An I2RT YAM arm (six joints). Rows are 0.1 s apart.
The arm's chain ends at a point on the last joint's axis. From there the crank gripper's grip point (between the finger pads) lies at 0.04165 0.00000 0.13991 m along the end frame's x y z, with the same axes.
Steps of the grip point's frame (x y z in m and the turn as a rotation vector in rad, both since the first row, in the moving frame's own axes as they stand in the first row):
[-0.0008 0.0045 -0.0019 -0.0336 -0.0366 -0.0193]
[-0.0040 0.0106 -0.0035 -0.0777 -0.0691 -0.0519]
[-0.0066 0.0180 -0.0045 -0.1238 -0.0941 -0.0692]
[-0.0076 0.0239 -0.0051 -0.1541 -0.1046 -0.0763]
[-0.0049 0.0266 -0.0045 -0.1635 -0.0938 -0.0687]
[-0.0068 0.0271 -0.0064 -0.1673 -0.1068 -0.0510]
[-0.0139 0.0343 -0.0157 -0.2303 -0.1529 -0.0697]
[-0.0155 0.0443 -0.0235 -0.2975 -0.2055 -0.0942]
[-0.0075 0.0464 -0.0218 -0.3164 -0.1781 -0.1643]
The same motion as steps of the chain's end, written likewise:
[0.0043 0.0005 -0.0033 -0.0336 -0.0366 -0.0193]
[0.0055 0.0015 -0.0057 -0.0777 -0.0691 -0.0519]
[0.0062 0.0029 -0.0069 -0.1238 -0.0941 -0.0692]
[0.0065 0.0048 -0.0073 -0.1541 -0.1046 -0.0763]
[0.0076 0.0060 -0.0061 -0.1635 -0.0938 -0.0687]
[0.0077 0.0052 -0.0082 -0.1673 -0.1068 -0.0510]
[0.0067 0.0039 -0.0170 -0.2303 -0.1529 -0.0697]
[0.0117 0.0049 -0.0234 -0.2975 -0.2055 -0.0942]
[0.0144 0.0068 -0.0210 -0.3164 -0.1781 -0.1643]

